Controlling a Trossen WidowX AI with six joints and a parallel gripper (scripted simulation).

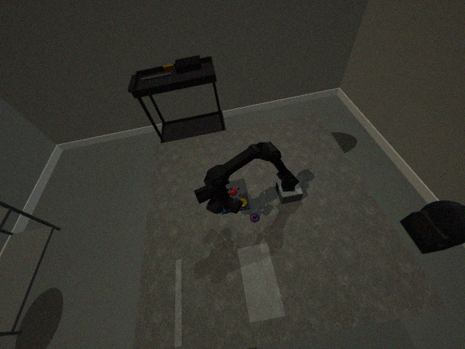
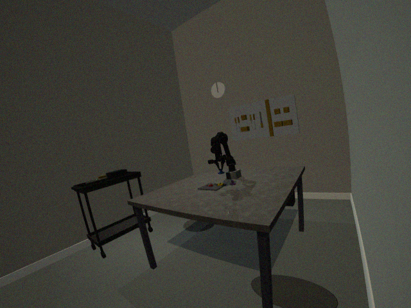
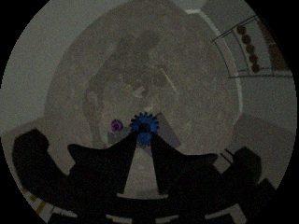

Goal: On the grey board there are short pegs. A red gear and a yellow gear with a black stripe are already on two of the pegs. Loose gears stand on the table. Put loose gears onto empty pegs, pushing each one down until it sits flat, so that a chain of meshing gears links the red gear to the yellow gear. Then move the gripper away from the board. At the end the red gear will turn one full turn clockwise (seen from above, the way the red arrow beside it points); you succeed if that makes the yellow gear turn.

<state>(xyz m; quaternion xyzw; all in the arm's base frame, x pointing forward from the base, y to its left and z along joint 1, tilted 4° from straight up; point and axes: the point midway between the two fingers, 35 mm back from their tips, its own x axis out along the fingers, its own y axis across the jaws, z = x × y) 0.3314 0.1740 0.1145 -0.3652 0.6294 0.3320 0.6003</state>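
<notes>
Now: gripper tip 1 cm past the red gear, 17 cm to the left of it and 15 cm above it. Round my gripper tip: purple gear 14 cm behind, 1 cm to the right, 15 cm below; blue gear 1 cm below; yellow gear 7 cm behind, 10 cm to the right, 15 cm below.
</notes>
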